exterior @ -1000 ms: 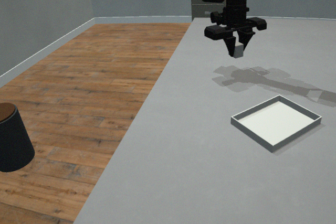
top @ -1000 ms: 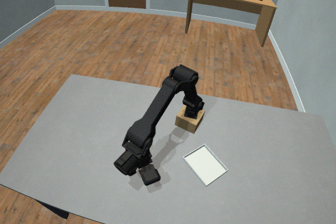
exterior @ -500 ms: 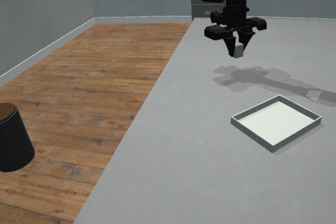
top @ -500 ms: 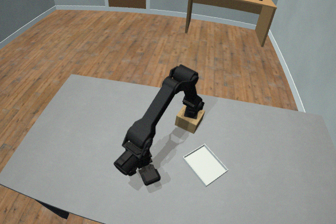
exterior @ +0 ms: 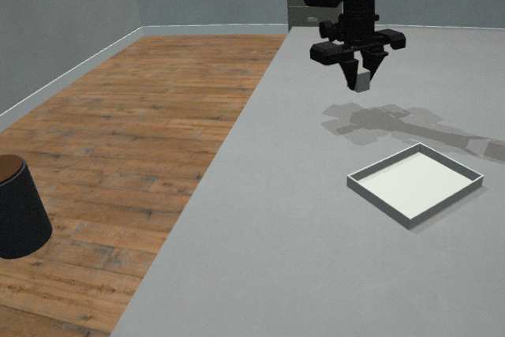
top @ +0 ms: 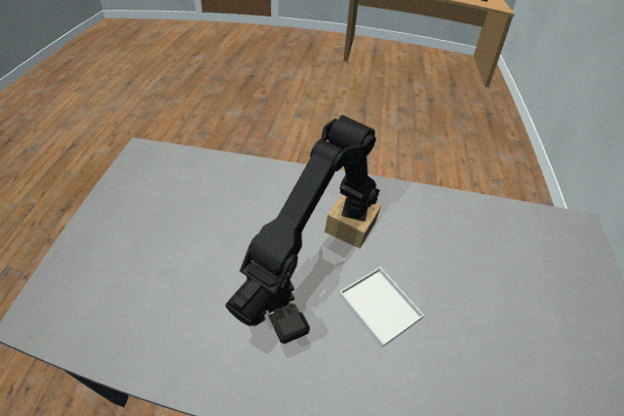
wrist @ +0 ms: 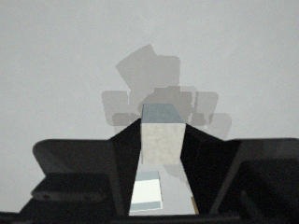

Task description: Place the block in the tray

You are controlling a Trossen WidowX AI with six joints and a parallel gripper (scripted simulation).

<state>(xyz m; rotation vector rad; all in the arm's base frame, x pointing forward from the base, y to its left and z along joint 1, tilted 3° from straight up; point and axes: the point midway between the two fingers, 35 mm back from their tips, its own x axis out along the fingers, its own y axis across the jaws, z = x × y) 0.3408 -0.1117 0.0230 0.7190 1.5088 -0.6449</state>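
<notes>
Now: hand 110 mm past the white tray, 220 mm to the right of it and 90 mm above it. Round my hand: grey block (20 mm below).
</notes>
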